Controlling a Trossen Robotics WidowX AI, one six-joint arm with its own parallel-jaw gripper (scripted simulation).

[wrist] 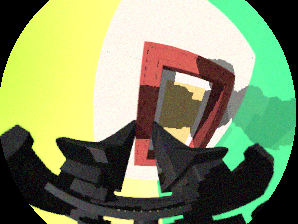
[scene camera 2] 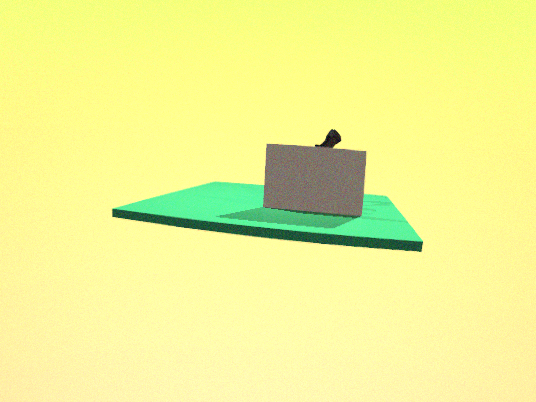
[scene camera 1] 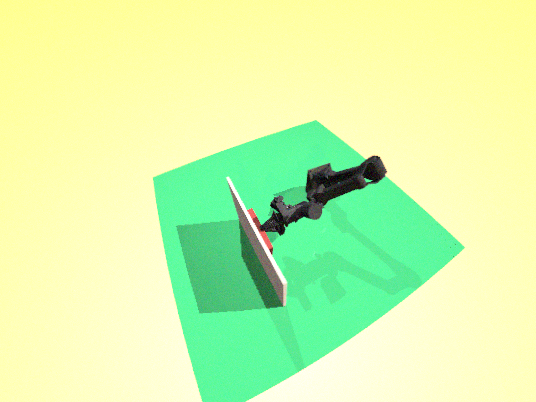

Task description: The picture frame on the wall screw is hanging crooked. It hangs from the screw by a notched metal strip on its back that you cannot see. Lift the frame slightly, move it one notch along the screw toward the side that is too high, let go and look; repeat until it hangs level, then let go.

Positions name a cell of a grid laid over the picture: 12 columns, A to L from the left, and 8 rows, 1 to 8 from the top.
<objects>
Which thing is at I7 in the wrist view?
My gripper.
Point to a wall panel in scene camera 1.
At G6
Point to a wall panel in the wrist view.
At E4
</objects>
